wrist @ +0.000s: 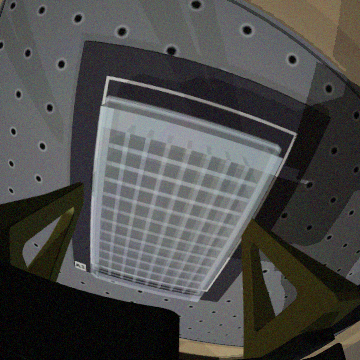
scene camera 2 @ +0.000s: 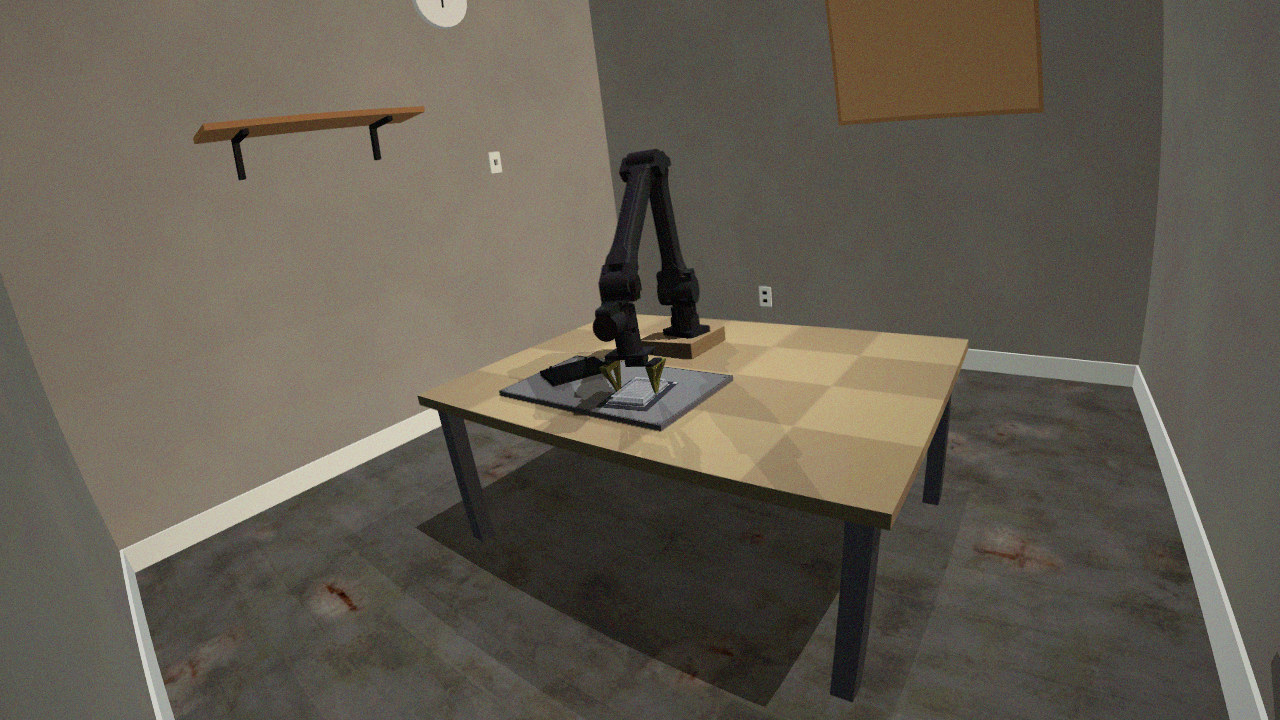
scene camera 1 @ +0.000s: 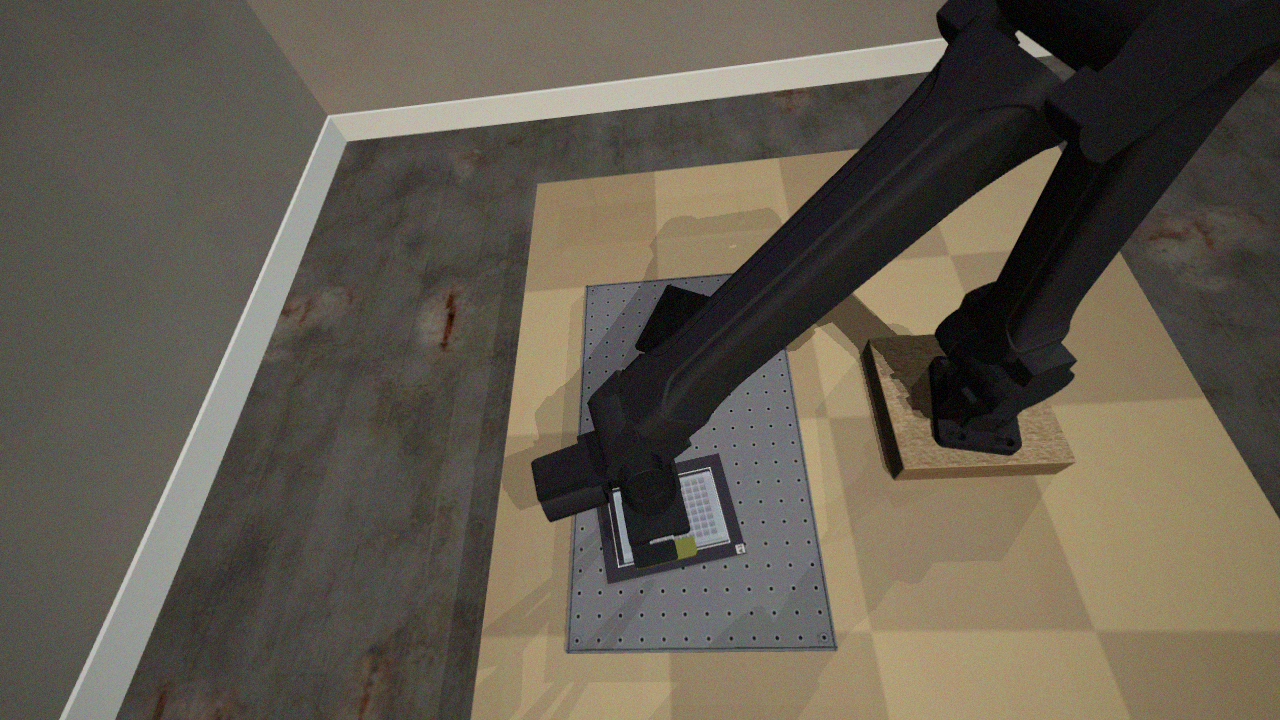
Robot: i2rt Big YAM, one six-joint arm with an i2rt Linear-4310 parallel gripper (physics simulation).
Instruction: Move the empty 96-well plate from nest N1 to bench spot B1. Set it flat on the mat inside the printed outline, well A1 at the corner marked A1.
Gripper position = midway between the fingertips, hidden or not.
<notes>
My gripper [scene camera 1: 659,518] is open and holds nothing. Also in view: a well plate [scene camera 1: 706,523].
The well plate is seen too in the wrist view [wrist: 171,193] and in scene camera 2 [scene camera 2: 639,391]. My gripper shows as well in the wrist view [wrist: 166,211] and in scene camera 2 [scene camera 2: 637,392].
</notes>
